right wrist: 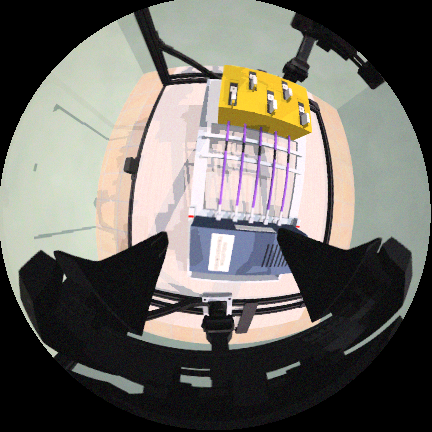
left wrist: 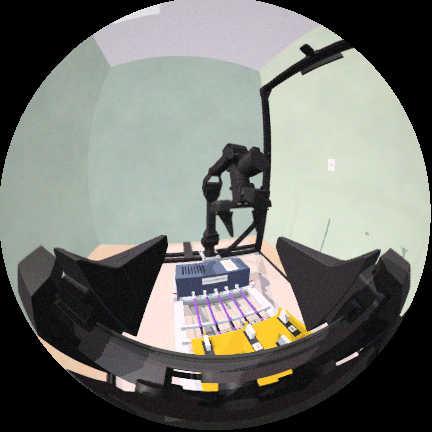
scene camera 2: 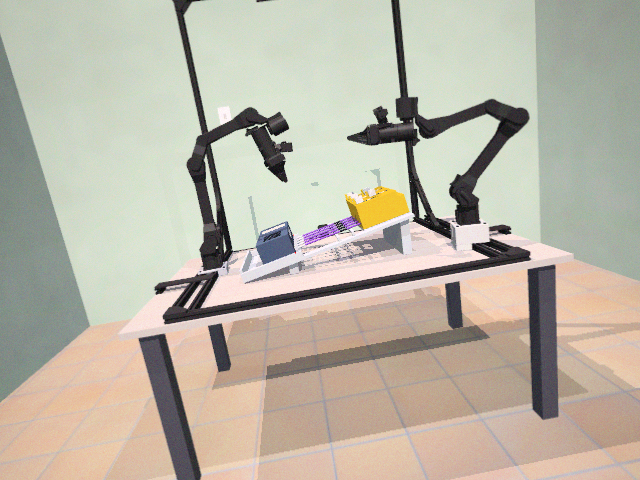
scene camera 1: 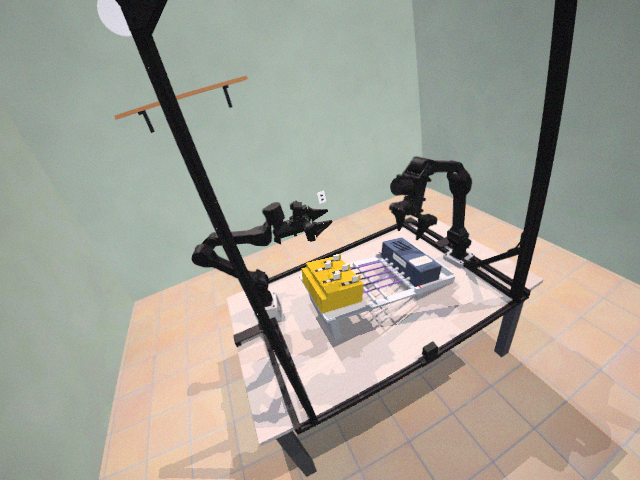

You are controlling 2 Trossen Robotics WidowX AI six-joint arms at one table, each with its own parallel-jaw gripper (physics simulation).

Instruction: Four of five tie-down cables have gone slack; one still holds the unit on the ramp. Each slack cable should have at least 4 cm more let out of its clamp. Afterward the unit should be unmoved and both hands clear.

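The dark blue unit (scene camera 1: 413, 271) (scene camera 2: 275, 245) (left wrist: 190, 286) (right wrist: 250, 255) sits at the low end of the white ramp (scene camera 2: 268, 269) (right wrist: 198, 185). Several purple cables (scene camera 2: 330, 231) (right wrist: 224, 175) run from it to the yellow clamp block (scene camera 1: 341, 295) (scene camera 2: 379, 209) (left wrist: 225, 342) (right wrist: 250, 117) at the high end, which has white levers on top. Which cables are slack I cannot tell. My left gripper (scene camera 1: 328, 216) (scene camera 2: 348, 137) is open and empty, above the block's level. My right gripper (scene camera 1: 408, 233) (scene camera 2: 285, 180) (right wrist: 224, 235) is open and empty, above the unit, pointing down.
White crossbars (right wrist: 250, 160) span the ramp beneath the cables. A black frame (scene camera 1: 367, 393) (scene camera 2: 320, 293) runs around the table, with tall posts (scene camera 1: 549, 129) at its corners. A small black box (scene camera 1: 429, 351) (right wrist: 131, 165) sits on one frame rail.
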